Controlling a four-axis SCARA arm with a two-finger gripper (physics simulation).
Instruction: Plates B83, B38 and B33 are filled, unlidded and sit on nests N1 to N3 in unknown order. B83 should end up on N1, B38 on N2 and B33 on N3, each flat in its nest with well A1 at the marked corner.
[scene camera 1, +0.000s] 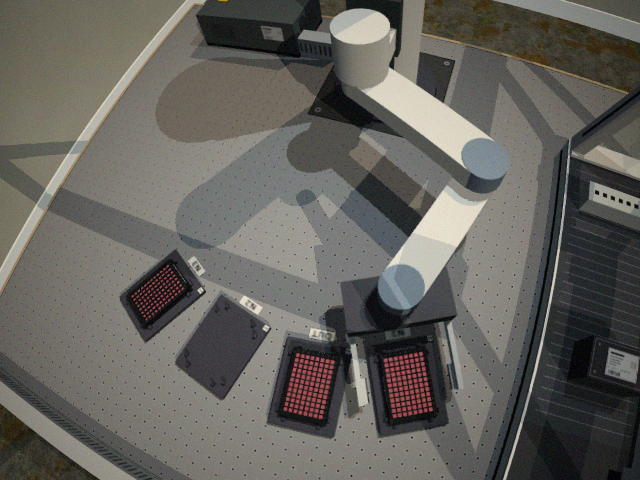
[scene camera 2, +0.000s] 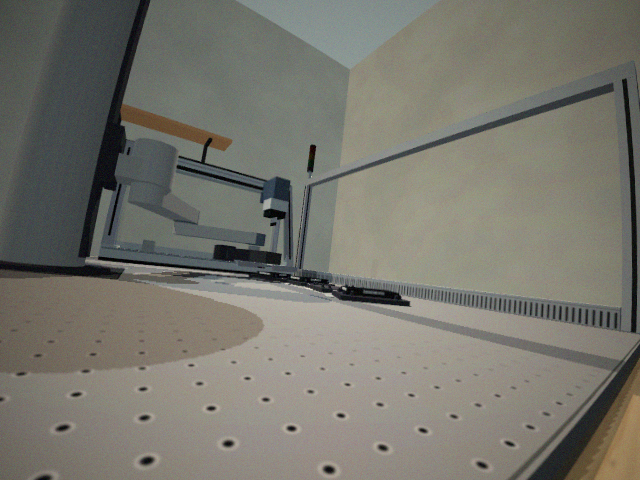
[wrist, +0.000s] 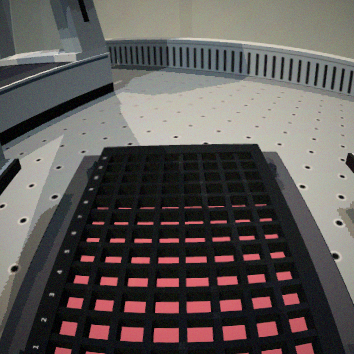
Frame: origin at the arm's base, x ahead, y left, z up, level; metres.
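Seen in the pictures: gripper, fingertip midpoint: (scene camera 1: 411, 398) (wrist: 181, 138); arm's base at its link origin: (scene camera 2: 40, 271).
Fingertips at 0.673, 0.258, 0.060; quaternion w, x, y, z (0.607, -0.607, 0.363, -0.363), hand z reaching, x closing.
Note:
Offsets run from my fingertips to a thing's top centre, as dx, dy, dz. "pt": to the spot under its first point.
A black plate with red-filled wells @[-0.021, -0.011, -0.021] (scene camera 1: 408, 384) (wrist: 182, 270) lies in nest N1 @[pt +0.020, -0.047, -0.036] (wrist: 296, 215). My gripper (scene camera 1: 408, 390) (wrist: 181, 138) is open above it, one finger out beyond each long side, touching neither side that I can see. Column numbers run along the plate's left edge in the wrist view. A second filled plate @[+0.039, -0.172, -0.021] (scene camera 1: 310, 384) lies on the nest labelled OUT @[pt +0.105, -0.202, -0.021] (scene camera 1: 276, 413). A third filled plate @[-0.008, -0.527, -0.021] (scene camera 1: 158, 290) lies on nest N3 @[pt +0.077, -0.515, -0.036] (scene camera 1: 146, 333). Nest N2 @[+0.034, -0.356, -0.026] (scene camera 1: 222, 346) holds no plate. No plate name is readable, so I cannot tell which plate is which.
The left finger in the scene camera 1 view stands over the gap between the OUT nest and N1. A dark device with a label @[pt -0.141, +0.304, +0.073] (scene camera 1: 615, 364) is on the right, beyond the frame's edge. A dark box @[pt -0.709, -0.644, +0.035] (scene camera 1: 248, 28) stands near the arm's base. A slotted rail @[pt +0.330, +0.145, -0.033] (wrist: 200, 60) borders the table.

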